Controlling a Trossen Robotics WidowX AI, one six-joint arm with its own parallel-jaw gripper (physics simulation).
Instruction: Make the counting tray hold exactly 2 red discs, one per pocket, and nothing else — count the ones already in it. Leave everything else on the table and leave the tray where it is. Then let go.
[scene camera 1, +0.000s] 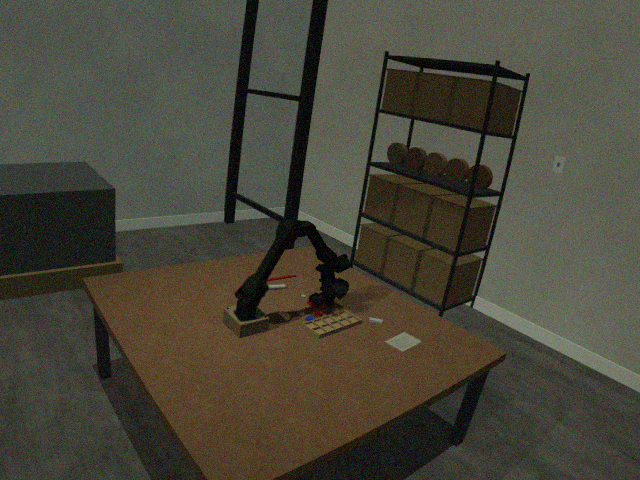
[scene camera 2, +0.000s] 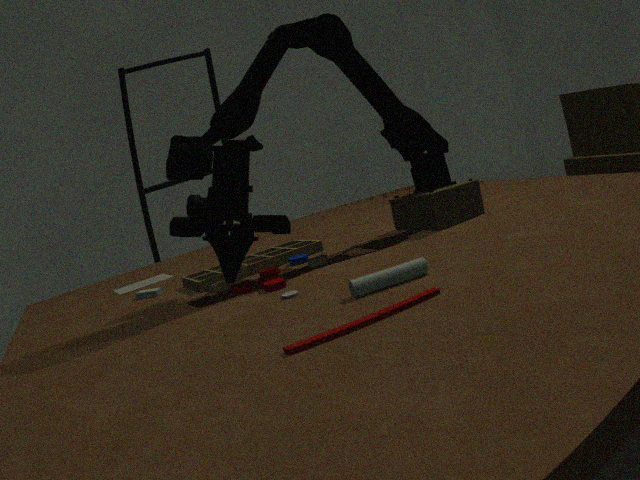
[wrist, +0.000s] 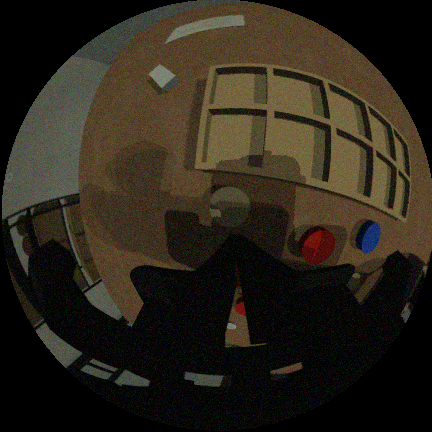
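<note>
The tray lies flat; its pockets look empty in the wrist view. My gripper is shut with nothing held, pointing down beside the tray's long side, low over the red discs. A red disc shows at the fingertips in scene camera 2. Two more red discs, one in front of another, lie to the right there. In the wrist view one red disc lies right of the fingers, and part of another shows through the finger gap. The fingers hide the rest.
A beige disc lies between fingertips and tray, a blue disc near the tray. Also there: a small white piece, white cylinder, red rod, white block and paper.
</note>
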